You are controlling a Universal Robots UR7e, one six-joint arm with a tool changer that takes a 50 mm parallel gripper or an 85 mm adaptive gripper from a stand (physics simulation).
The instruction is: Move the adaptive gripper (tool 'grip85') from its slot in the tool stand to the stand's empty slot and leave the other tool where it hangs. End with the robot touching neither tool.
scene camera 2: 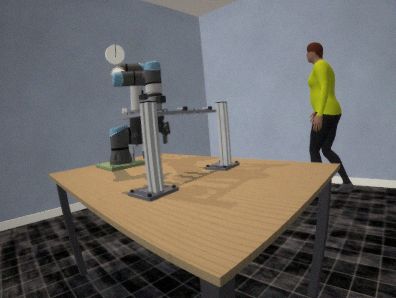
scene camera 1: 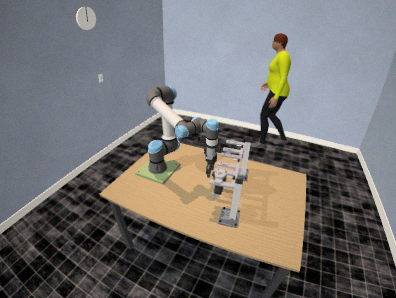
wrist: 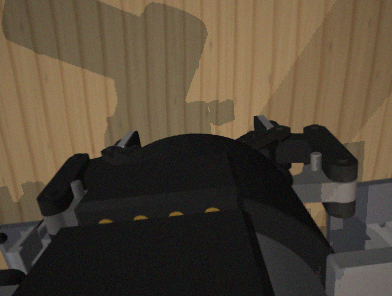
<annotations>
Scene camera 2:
tool stand: 156,189
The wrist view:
adaptive gripper: 183,174
</annotations>
